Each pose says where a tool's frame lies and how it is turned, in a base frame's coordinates. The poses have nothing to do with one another.
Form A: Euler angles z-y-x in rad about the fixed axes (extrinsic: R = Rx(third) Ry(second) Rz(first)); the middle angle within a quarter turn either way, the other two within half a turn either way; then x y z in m.
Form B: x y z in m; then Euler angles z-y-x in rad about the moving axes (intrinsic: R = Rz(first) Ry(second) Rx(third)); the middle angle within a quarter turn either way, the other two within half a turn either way. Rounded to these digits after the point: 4 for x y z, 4 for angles.
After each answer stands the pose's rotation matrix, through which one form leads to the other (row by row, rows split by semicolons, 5 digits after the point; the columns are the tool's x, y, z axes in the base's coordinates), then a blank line. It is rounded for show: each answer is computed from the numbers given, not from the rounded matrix.
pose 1, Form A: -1.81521, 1.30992, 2.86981, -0.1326, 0.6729, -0.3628
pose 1, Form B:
-0.1326, 0.6729, -0.3628, 1.6423, 0.5072, 1.8590
-0.06242 0.25026 0.96616; 0.87190 0.48476 -0.06924; -0.48569 0.83808 -0.24846

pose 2, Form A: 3.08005, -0.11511, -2.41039, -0.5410, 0.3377, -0.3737
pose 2, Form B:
-0.5410, 0.3377, -0.3737, -3.0188, -0.0443, 2.4041
-0.99150 -0.06110 -0.11486; -0.12233 0.73825 0.66335; 0.04426 0.67176 -0.73945

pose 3, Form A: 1.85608, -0.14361, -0.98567, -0.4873, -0.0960, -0.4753
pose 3, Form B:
-0.4873, -0.0960, -0.4753, 2.0821, 0.9653, 0.2827
-0.27853 -0.94970 -0.14312; 0.49640 -0.26992 0.82506; -0.82219 0.15876 0.54662

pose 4, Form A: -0.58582, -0.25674, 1.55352, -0.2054, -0.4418, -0.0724
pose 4, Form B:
-0.2054, -0.4418, -0.0724, -0.2678, 0.5813, 1.5508
0.80595 0.53476 -0.25393; -0.22111 -0.12598 -0.96708; -0.54915 0.83556 0.01671

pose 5, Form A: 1.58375, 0.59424, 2.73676, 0.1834, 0.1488, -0.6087
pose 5, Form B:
0.1834, 0.1488, -0.6087, -1.5824, -0.3976, -2.5428
-0.01073 -0.82850 0.55988; -0.92195 -0.20859 -0.32635; 0.38717 -0.51968 -0.76160

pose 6, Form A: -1.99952, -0.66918, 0.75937, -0.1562, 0.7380, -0.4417
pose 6, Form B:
-0.1562, 0.7380, -0.4417, -2.1655, 0.9496, 0.2129
-0.32605 0.71335 -0.62034; -0.48209 -0.68993 -0.53998; -0.81319 0.12300 0.56885

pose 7, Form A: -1.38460, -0.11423, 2.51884, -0.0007, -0.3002, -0.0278
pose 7, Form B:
-0.0007, -0.3002, -0.0278, 1.3409, 0.6315, 3.1205
0.18392 0.97631 -0.11398; 0.78593 -0.21570 -0.57947; -0.59033 0.01699 -0.80698

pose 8, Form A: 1.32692, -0.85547, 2.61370, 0.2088, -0.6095, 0.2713
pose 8, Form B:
0.2088, -0.6095, 0.2713, -1.4021, -0.3377, 2.2149
0.15837 -0.63646 -0.75488; -0.93012 0.16040 -0.33037; 0.33134 0.75445 -0.56658

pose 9, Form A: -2.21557, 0.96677, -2.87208, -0.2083, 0.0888, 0.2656
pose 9, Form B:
-0.2083, 0.0888, 0.2656, 1.9325, 0.2672, 2.1744
-0.34135 0.45393 0.82306; 0.90210 0.40417 0.15123; -0.26401 0.79410 -0.54746

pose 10, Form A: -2.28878, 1.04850, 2.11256, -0.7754, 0.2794, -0.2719
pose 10, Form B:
-0.7754, 0.2794, -0.2719, -2.8454, 1.2205, -2.4184
-0.32819 0.37572 0.86668; -0.10016 0.89848 -0.42743; -0.93929 -0.22709 -0.25724

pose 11, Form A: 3.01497, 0.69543, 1.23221, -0.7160, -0.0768, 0.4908
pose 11, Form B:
-0.7160, -0.0768, 0.4908, -2.5097, -0.3365, -1.2972
-0.76163 -0.09696 0.64072; -0.55755 -0.40581 -0.72419; 0.33023 -0.90880 0.25502

